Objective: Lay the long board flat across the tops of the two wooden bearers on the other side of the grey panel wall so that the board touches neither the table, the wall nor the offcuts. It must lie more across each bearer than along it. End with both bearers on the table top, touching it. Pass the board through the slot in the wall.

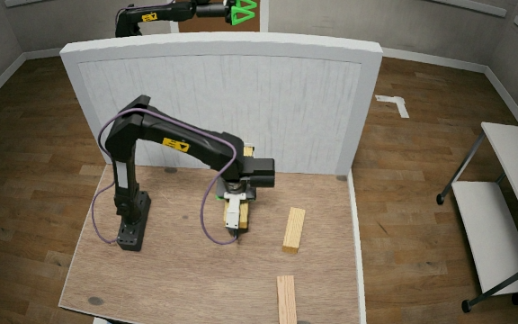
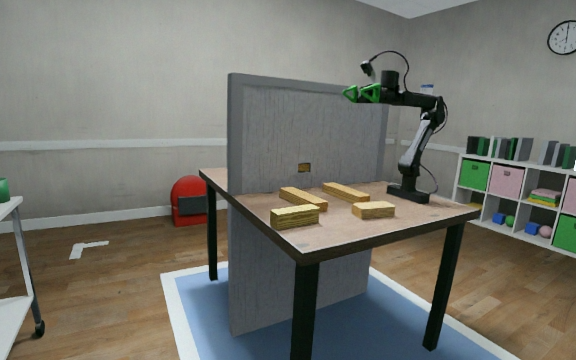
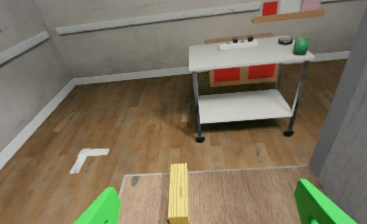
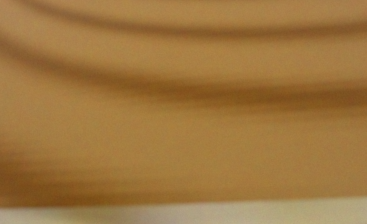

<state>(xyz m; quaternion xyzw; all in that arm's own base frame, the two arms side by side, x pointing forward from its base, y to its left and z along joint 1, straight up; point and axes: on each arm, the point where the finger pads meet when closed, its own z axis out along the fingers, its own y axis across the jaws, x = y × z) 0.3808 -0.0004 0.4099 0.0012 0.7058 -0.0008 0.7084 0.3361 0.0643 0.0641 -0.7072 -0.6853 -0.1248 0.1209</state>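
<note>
The long board lies 5 cm to the left of my right hand.
</note>
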